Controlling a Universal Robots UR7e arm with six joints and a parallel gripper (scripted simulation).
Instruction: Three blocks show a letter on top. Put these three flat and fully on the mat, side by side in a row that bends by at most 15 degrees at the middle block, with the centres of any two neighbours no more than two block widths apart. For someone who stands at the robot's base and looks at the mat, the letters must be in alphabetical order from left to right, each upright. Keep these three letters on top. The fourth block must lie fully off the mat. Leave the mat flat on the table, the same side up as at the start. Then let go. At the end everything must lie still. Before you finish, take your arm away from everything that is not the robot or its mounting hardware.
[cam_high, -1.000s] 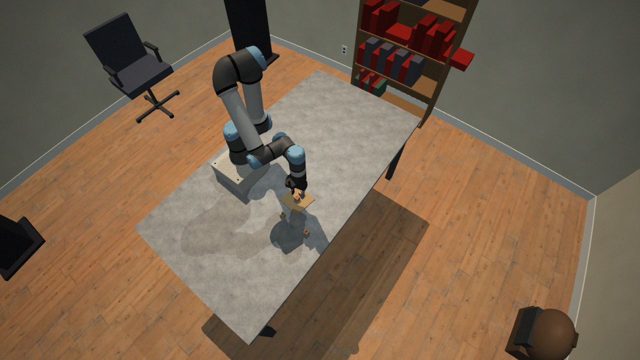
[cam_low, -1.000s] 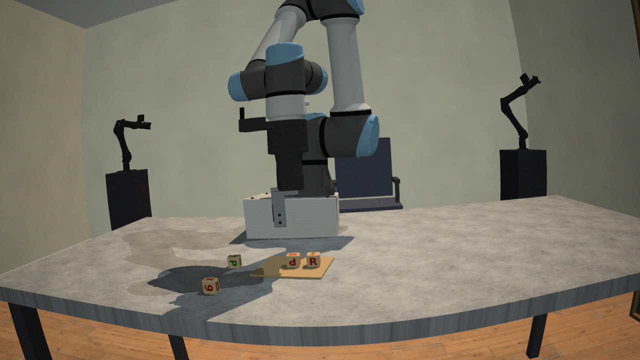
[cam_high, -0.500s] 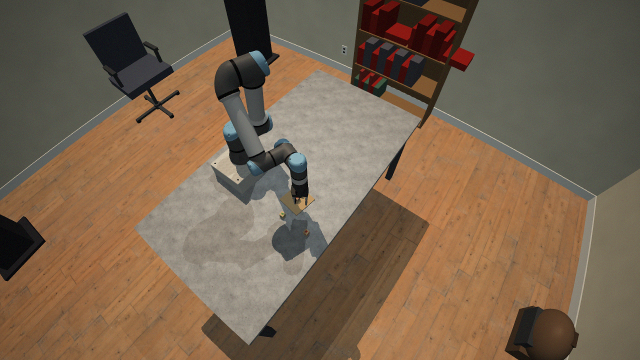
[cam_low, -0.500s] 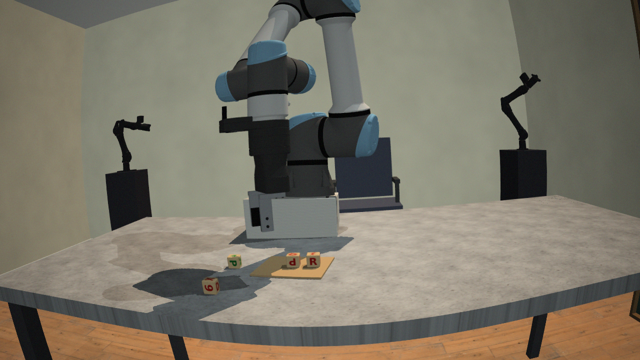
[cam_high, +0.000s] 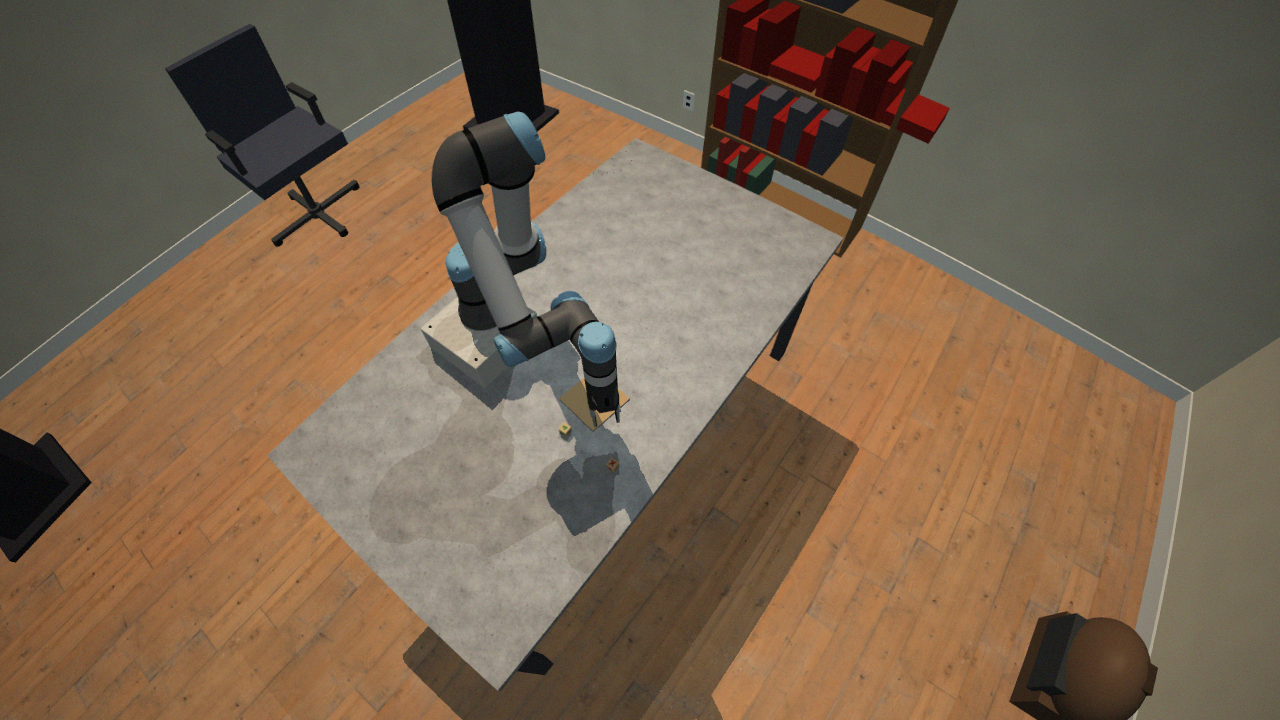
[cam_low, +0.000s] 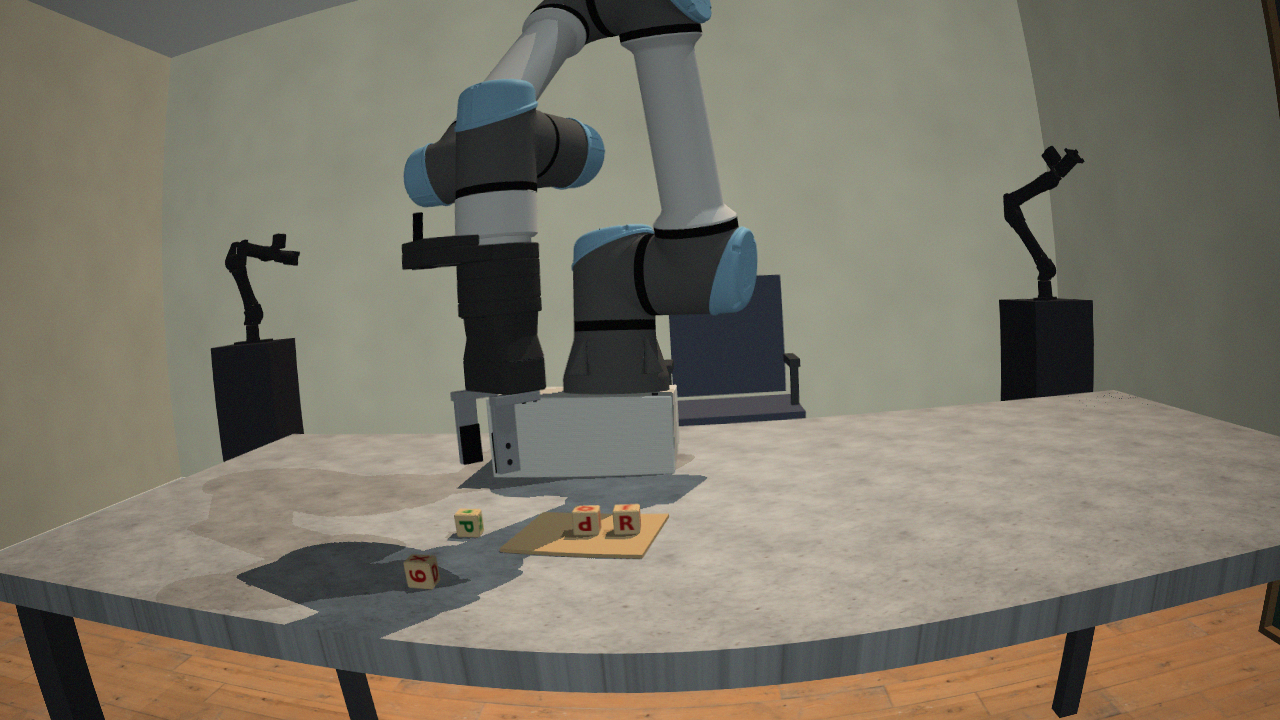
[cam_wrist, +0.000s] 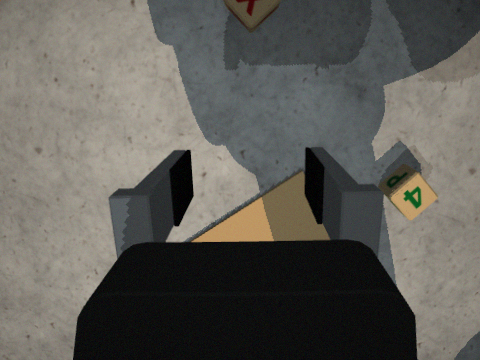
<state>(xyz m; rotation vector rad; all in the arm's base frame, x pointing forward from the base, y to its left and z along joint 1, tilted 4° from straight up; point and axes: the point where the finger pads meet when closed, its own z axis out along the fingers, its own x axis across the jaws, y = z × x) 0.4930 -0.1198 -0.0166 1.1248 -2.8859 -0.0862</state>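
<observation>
My hand is 6 cm short of the X block, 7 cm to the left of it and 10 cm above it. The rest, counted from my hand: Q block 9 cm behind, 8 cm to the left, 10 cm below; then tan mat 9 cm behind, 8 cm to the left, 11 cm below.
</observation>
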